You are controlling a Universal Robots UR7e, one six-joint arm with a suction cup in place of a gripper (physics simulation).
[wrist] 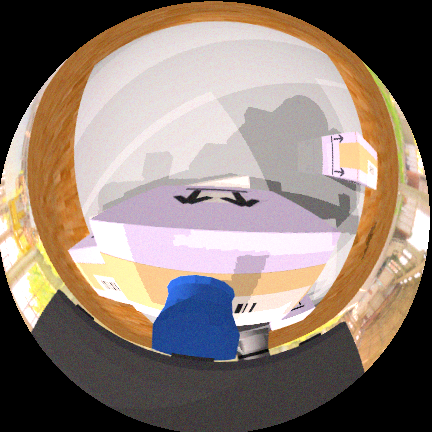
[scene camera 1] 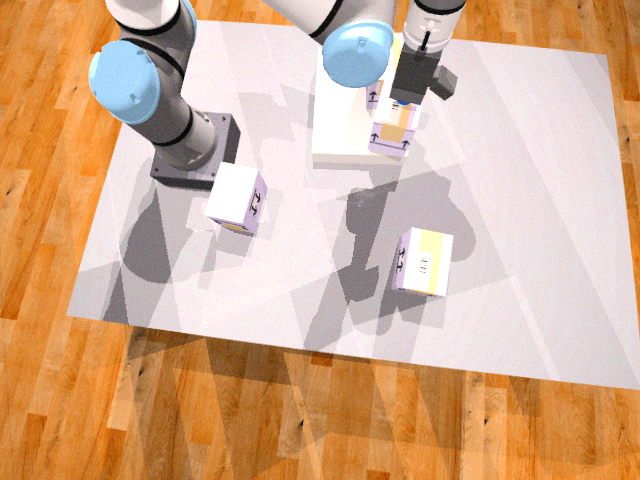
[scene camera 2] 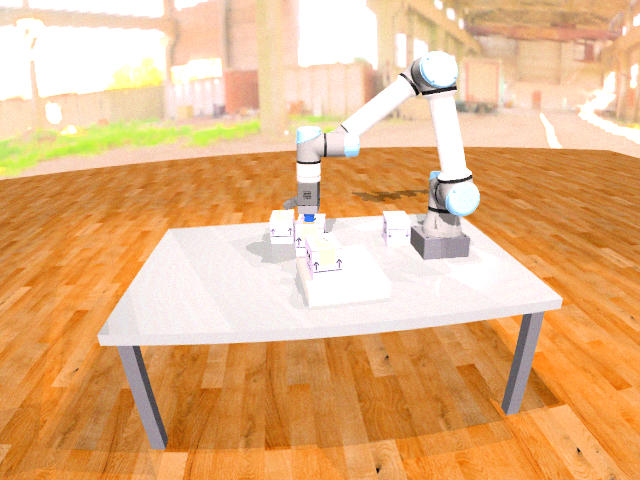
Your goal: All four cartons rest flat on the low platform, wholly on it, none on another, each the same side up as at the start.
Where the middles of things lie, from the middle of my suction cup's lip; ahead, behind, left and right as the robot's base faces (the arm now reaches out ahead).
Labels:
I see my suction cup 9 cm past the low white platform (scene camera 1: 342,126), 8 cm to the right of it and 16 cm above it.

